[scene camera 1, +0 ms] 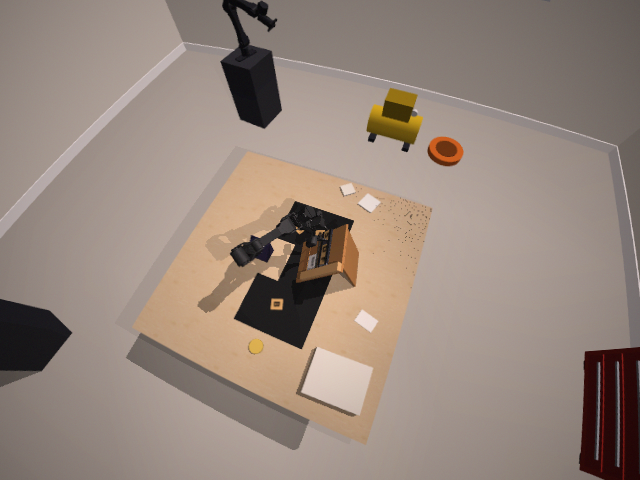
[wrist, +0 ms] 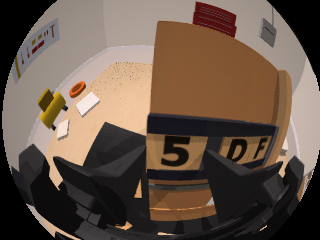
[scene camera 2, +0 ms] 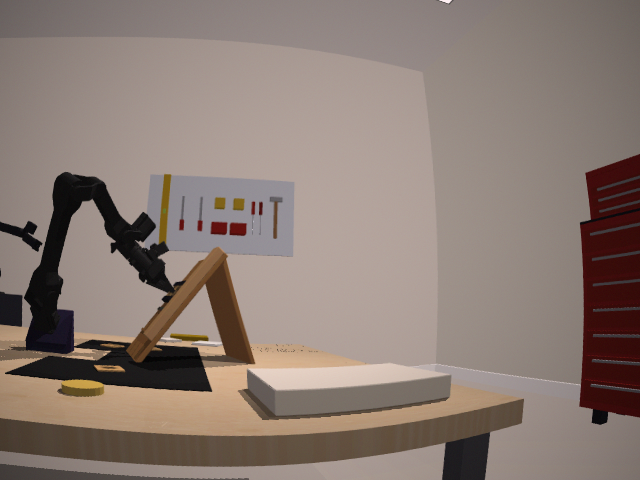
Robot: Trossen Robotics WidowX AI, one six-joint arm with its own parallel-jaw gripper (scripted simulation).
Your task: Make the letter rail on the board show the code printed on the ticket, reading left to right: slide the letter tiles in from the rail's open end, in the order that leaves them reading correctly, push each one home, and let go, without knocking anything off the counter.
Labels:
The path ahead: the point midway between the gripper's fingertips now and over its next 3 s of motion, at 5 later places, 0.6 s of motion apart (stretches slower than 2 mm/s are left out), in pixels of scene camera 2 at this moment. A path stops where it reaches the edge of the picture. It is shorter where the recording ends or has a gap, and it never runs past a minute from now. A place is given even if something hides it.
My gripper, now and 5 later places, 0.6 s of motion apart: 171, 292; 171, 291; 166, 286; 162, 281; 163, 280; 163, 283

